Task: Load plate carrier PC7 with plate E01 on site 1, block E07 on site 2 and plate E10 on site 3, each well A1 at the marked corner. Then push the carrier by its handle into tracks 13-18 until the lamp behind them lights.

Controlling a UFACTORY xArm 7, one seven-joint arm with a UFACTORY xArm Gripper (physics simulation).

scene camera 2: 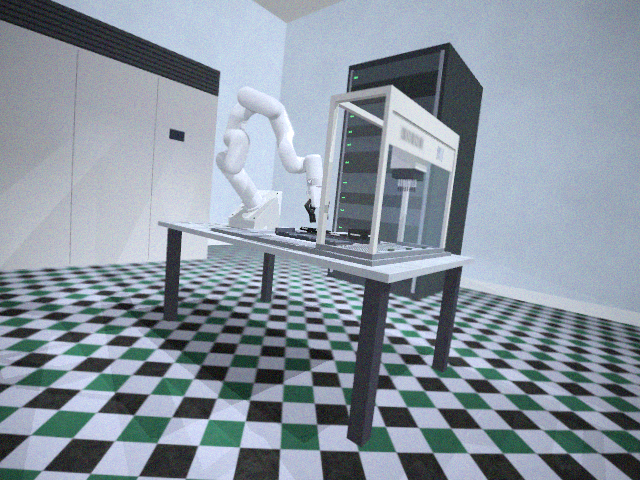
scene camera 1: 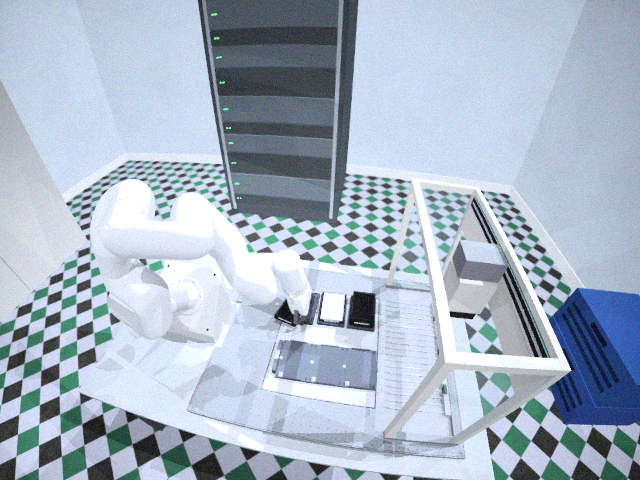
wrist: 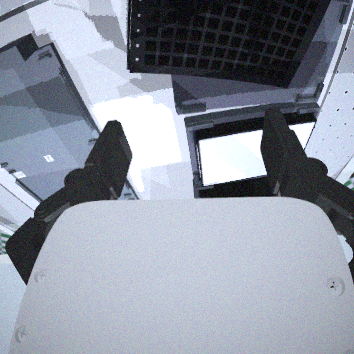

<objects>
A grey carrier (scene camera 1: 323, 364) rests on a perforated plate (wrist: 323, 144).
</objects>
